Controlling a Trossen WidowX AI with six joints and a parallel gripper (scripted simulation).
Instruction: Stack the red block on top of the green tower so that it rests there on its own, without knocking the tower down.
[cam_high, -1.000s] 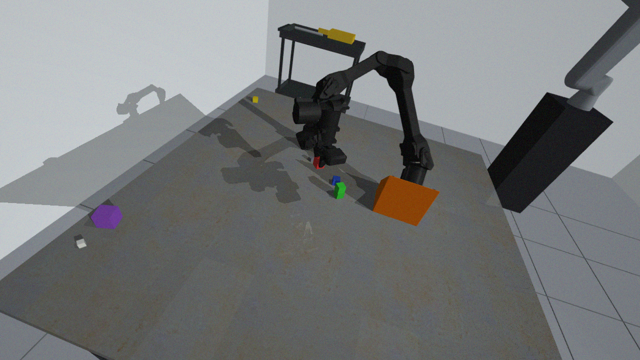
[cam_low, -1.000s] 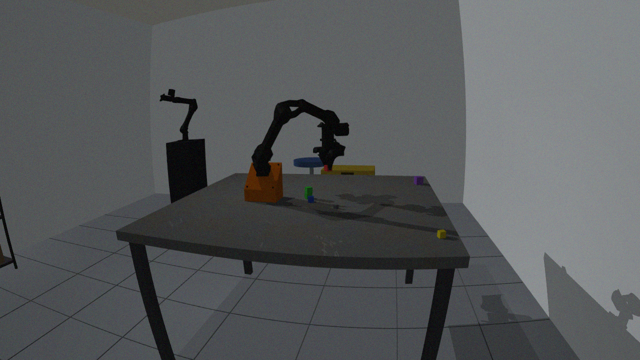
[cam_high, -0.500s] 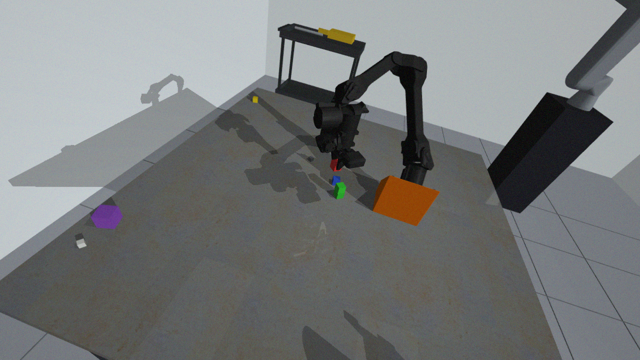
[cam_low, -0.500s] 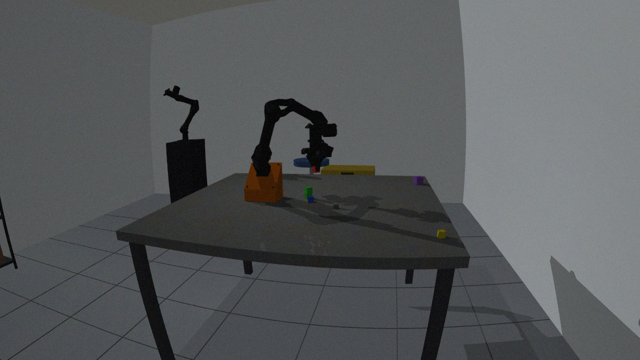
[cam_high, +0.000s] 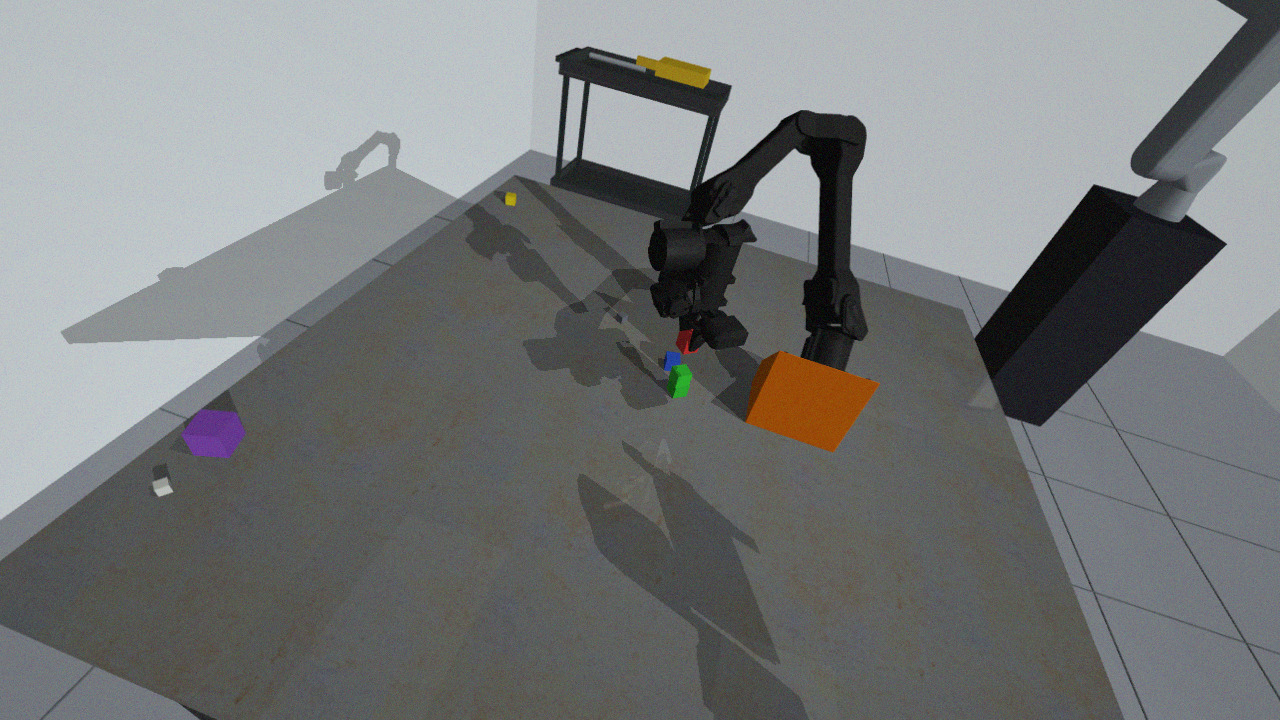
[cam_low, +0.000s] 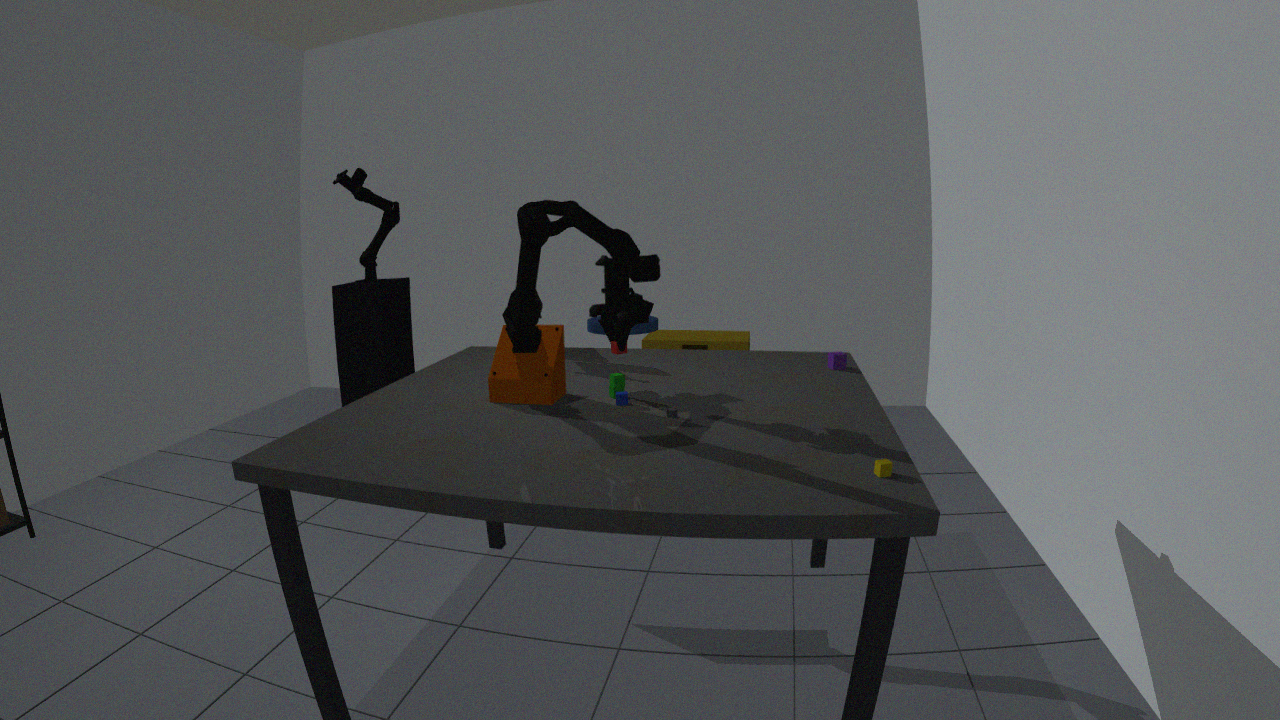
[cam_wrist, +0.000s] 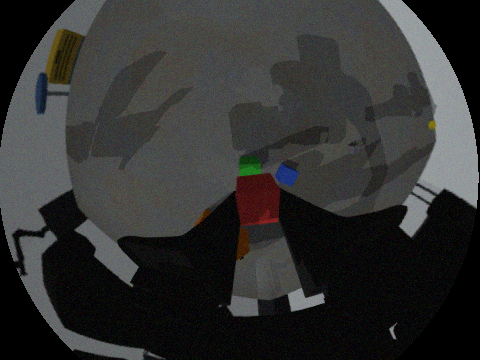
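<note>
Now: the blue block 100 mm below my gripper tip, 70 mm to the right of it and 20 mm ahead of it. Also, from my gripper tip: purple cube 560 mm ahead, 380 mm to the left, 90 mm below; then dark piece 160 mm to the right, 150 mm ahead, 100 mm below; then red block 10 mm above.
</note>
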